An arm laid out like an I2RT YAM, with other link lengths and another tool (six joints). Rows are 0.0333 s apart.
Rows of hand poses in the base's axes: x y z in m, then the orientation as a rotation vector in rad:
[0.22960 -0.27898 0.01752 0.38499 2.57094 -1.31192]
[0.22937 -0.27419 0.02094 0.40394 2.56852 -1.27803]
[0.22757 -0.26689 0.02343 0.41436 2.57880 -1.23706]
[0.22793 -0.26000 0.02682 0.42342 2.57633 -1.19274]
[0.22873 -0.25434 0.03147 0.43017 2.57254 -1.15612]
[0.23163 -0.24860 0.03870 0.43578 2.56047 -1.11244]
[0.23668 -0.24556 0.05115 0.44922 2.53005 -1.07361]
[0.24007 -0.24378 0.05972 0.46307 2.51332 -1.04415]
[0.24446 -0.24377 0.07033 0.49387 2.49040 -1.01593]
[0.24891 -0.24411 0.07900 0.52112 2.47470 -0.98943]
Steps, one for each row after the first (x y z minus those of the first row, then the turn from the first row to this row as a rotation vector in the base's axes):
[-0.00023 0.00479 0.00342 0.01932 -0.02099 -0.00285]
[-0.00203 0.01209 0.00591 0.04715 -0.03295 -0.00201]
[-0.00167 0.01898 0.00930 0.07185 -0.05597 0.00385]
[-0.00087 0.02464 0.01395 0.09178 -0.07599 0.00946]
[0.00203 0.03038 0.02118 0.11271 -0.10529 0.01969]
[0.00708 0.03342 0.03363 0.12478 -0.14896 0.02828]
[0.01047 0.03520 0.04220 0.13704 -0.17743 0.03029]
[0.01486 0.03521 0.05281 0.14801 -0.21343 0.02159]
[0.01931 0.03487 0.06148 0.16063 -0.24184 0.01258]

